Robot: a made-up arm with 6 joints. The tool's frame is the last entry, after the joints. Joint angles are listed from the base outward. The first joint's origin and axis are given. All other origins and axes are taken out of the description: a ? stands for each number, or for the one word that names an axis. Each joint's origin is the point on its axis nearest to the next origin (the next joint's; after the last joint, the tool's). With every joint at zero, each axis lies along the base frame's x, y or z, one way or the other. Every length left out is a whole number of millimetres.
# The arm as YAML. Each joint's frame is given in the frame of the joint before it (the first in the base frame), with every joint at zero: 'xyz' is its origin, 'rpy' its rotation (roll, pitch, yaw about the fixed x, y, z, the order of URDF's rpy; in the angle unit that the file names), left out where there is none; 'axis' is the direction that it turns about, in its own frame. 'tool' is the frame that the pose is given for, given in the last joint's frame.
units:
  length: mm
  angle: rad
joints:
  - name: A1
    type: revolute
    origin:
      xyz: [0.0, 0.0, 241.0]
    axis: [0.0, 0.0, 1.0]
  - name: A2
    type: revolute
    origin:
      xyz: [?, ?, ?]
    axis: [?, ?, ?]
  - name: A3
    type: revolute
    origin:
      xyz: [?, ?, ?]
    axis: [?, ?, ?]
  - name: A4
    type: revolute
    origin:
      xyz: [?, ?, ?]
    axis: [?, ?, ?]
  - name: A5
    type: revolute
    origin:
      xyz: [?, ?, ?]
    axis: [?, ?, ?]
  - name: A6
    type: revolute
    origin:
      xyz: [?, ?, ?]
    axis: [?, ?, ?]
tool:
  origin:
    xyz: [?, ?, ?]
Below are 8 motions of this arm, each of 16 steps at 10 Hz.
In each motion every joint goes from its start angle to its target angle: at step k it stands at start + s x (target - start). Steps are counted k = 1, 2, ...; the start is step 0. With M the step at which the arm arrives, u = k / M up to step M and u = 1 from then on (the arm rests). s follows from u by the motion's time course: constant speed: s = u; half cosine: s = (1 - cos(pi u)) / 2; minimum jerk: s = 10 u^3 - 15 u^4 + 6 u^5.
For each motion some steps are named. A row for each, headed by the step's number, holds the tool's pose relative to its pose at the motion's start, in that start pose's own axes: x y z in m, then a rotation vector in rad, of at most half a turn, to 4 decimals.
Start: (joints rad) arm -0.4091 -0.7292 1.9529 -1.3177 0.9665 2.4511
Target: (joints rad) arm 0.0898 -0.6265 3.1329 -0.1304 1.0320 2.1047
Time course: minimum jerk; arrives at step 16
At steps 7, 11, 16:
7: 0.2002 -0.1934 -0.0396 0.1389 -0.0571 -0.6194
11: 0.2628 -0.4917 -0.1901 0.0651 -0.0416 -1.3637
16: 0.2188 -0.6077 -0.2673 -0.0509 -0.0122 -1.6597

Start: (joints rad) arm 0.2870 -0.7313 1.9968 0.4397 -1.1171 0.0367
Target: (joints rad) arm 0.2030 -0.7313 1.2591 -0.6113 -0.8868 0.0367
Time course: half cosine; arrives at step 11
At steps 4, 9, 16:
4: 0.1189 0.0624 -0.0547 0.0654 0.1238 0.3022
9: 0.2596 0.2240 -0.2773 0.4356 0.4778 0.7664
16: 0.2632 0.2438 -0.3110 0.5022 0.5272 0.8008

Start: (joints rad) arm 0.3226 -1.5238 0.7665 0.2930 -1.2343 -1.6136
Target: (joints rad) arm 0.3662 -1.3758 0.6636 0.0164 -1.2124 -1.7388
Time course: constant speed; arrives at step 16
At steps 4, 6, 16:
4: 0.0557 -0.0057 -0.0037 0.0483 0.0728 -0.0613
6: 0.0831 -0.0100 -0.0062 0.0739 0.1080 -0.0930
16: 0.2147 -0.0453 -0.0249 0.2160 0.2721 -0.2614

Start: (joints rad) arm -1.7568 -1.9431 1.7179 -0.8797 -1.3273 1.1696
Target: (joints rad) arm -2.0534 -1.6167 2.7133 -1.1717 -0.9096 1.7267
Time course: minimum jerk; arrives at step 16
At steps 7, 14, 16:
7: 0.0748 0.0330 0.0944 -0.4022 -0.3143 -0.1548
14: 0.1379 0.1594 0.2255 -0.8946 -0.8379 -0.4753
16: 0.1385 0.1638 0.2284 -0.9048 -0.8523 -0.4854

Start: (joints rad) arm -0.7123 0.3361 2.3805 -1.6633 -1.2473 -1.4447
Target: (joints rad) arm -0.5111 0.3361 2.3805 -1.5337 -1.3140 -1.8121
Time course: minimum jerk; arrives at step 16
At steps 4, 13, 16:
4: 0.0006 0.0000 0.0000 0.0389 0.0048 0.0031
13: 0.0049 -0.0008 -0.0004 0.3604 0.0472 0.0216
16: 0.0051 -0.0009 -0.0004 0.3790 0.0498 0.0222

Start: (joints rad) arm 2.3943 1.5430 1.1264 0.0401 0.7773 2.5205
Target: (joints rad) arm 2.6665 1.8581 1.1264 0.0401 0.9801 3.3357
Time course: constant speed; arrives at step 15
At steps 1, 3, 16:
1: -0.0054 -0.0035 0.0226 -0.0474 -0.0155 -0.0108
3: -0.0180 -0.0109 0.0670 -0.1426 -0.0447 -0.0349
16: -0.1389 -0.0575 0.3028 -0.7184 -0.1600 -0.2452

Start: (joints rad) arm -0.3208 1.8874 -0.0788 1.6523 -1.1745 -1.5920
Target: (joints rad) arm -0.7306 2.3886 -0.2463 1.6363 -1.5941 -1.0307
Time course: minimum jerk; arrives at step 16
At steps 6, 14, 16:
6: 0.0722 0.0733 -0.0816 -0.2884 0.1606 -0.0390
14: 0.1149 0.2409 -0.3353 -1.0958 0.4558 0.0366
16: 0.1134 0.2440 -0.3411 -1.1148 0.4597 0.0407

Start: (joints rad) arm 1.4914 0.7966 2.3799 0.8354 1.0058 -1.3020
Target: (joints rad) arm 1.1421 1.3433 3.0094 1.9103 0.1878 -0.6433
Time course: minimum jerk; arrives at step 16
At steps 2, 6, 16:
2: -0.0003 0.0037 0.0005 -0.0237 0.0213 -0.0067
6: -0.0079 0.0682 0.0008 -0.4393 0.3508 -0.0911
16: -0.0872 0.2603 -0.0569 -1.8476 1.0669 -0.1139

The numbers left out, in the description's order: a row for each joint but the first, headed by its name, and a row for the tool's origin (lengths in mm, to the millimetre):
A2: xyz 0.0 0.0 0.0, axis 0.0 1.0 0.0
A3: xyz 0.0 0.0 479.0, axis 0.0 -1.0 0.0
A4: xyz 401.0 0.0 0.0, axis -1.0 0.0 0.0
A5: xyz 0.0 -206.0 0.0, axis 0.0 -1.0 0.0
A6: xyz 0.0 0.0 0.0, axis -1.0 0.0 0.0
tool: xyz 0.0 0.0 0.0

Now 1 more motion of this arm.
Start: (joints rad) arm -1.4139 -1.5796 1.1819 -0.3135 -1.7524 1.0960
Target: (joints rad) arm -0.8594 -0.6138 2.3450 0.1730 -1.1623 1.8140
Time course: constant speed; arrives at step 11
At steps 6, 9, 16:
6: 0.1135 -0.0938 -0.2719 -0.1148 0.0248 -0.5010
9: 0.2014 -0.0608 -0.3998 -0.1558 0.1581 -0.7167
16: 0.2653 -0.0105 -0.4696 -0.1773 0.2879 -0.8323

